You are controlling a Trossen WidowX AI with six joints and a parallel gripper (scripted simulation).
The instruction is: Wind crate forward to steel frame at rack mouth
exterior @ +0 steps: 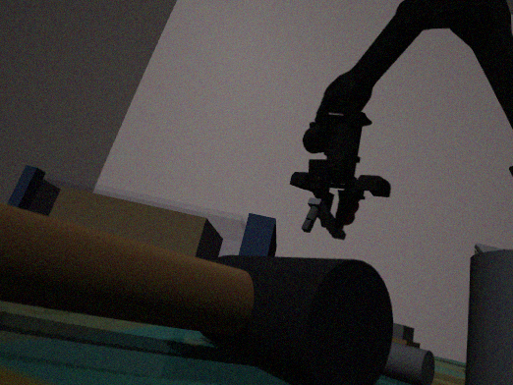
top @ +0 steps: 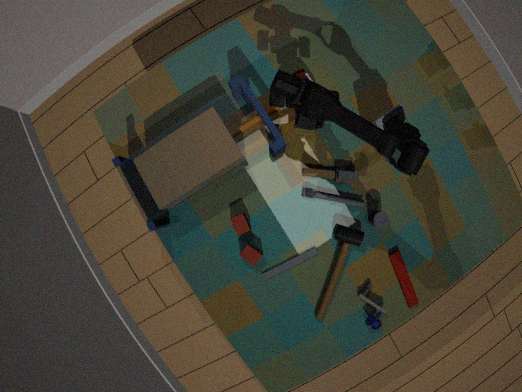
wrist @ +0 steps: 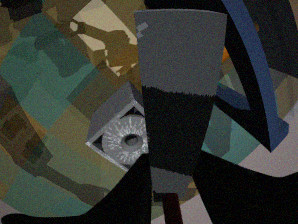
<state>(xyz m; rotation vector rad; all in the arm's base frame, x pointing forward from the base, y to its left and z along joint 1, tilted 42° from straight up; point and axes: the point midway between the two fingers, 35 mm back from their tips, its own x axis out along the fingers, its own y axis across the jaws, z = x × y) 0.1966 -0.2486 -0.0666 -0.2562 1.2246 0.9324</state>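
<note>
Right now my gripper tip is 40 mm below the red knob, 30 mm to the left of it and 30 mm past it. From my gripper tip the other things lie so: red-knobbed crank: 20 mm above; then grey winch: 160 mm below, 70 mm behind, 40 mm to the right; then blue steel frame: 100 mm ahead, 80 mm below, 50 mm to the right.
</note>
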